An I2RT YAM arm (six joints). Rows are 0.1 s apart.
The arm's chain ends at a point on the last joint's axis. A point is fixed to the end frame.
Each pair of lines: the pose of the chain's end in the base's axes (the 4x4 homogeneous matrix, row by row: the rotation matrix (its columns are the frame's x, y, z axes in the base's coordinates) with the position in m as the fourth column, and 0 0 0 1 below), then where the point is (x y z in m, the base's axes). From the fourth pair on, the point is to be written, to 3 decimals.
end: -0.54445 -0.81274 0.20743 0.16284; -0.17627 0.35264 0.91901 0.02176; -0.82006 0.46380 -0.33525 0.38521; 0 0 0 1
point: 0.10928 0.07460 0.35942
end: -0.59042 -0.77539 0.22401 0.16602; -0.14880 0.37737 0.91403 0.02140; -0.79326 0.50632 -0.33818 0.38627; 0 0 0 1
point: 0.11322 0.07638 0.36357
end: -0.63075 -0.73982 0.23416 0.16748; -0.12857 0.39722 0.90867 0.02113; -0.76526 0.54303 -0.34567 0.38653; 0 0 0 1
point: 0.11528 0.07769 0.36648
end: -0.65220 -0.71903 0.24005 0.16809; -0.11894 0.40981 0.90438 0.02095; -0.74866 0.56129 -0.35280 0.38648; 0 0 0 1
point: 0.116 0.078 0.368
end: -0.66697 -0.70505 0.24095 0.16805; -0.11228 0.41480 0.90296 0.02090; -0.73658 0.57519 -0.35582 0.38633; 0 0 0 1
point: 0.116 0.079 0.369
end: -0.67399 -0.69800 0.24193 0.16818; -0.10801 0.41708 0.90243 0.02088; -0.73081 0.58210 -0.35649 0.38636; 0 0 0 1
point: 0.117 0.079 0.369
